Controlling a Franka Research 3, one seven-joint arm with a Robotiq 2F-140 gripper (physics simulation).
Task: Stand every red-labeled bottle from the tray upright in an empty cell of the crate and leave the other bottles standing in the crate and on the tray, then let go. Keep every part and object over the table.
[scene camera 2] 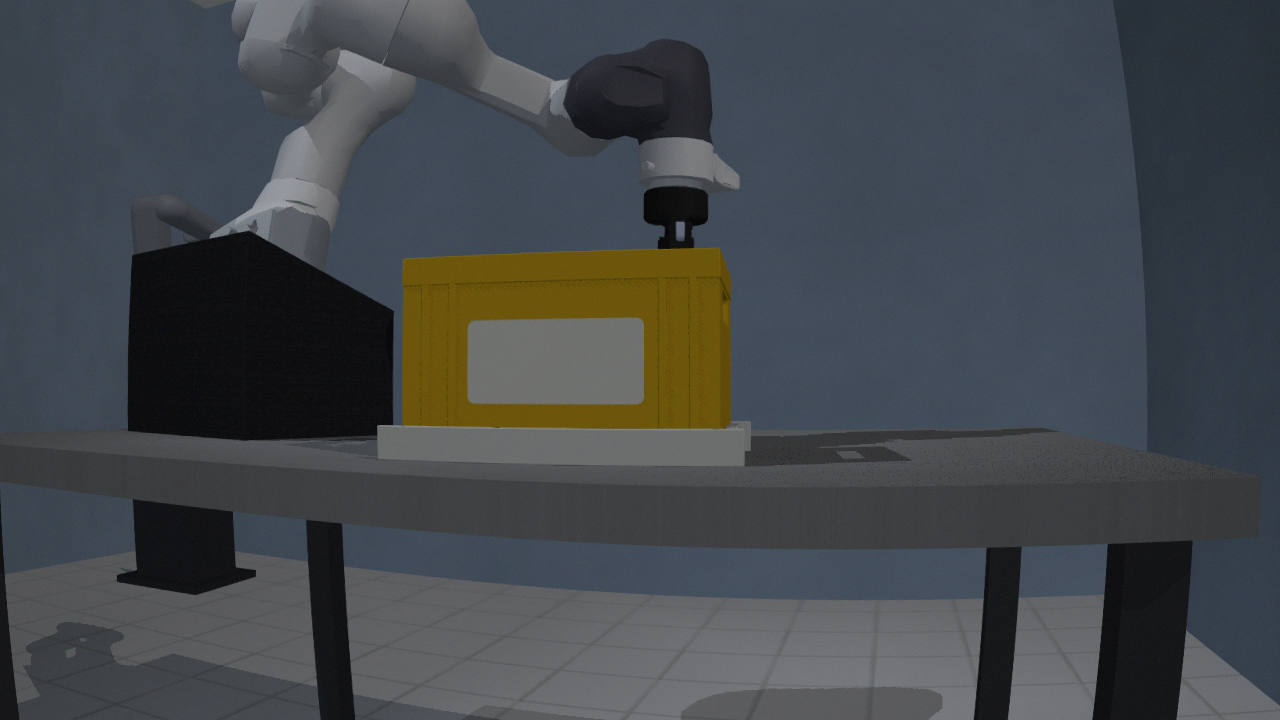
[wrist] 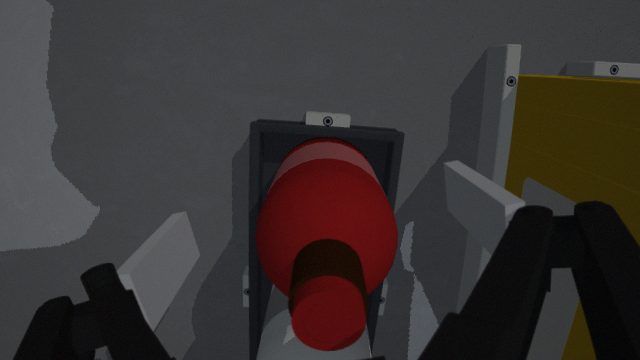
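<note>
A red-labeled bottle [wrist: 327, 200] with a red cap stands upright at the upper end of the dark tray [wrist: 254, 200] in the wrist view. Part of a white-labeled bottle [wrist: 275, 342] shows behind it at the bottom edge. My gripper [wrist: 317, 211] [scene camera 2: 676, 240] is open and empty, with one finger pad on each side of the red-labeled bottle and apart from it. The yellow crate [scene camera 2: 554, 268] [wrist: 575, 125] stands right of the tray in the wrist view; its cells do not show. In the scene view the crate hides the fingertips, tray and bottles.
White rails [scene camera 2: 554, 445] [wrist: 495, 120] edge the crate's foot; one lies between tray and crate, near my right finger. Small white blocks [wrist: 327, 120] sit against the tray. A large black box [scene camera 2: 259, 349] stands left of the crate on the grey table [scene camera 2: 984, 465] in the scene view.
</note>
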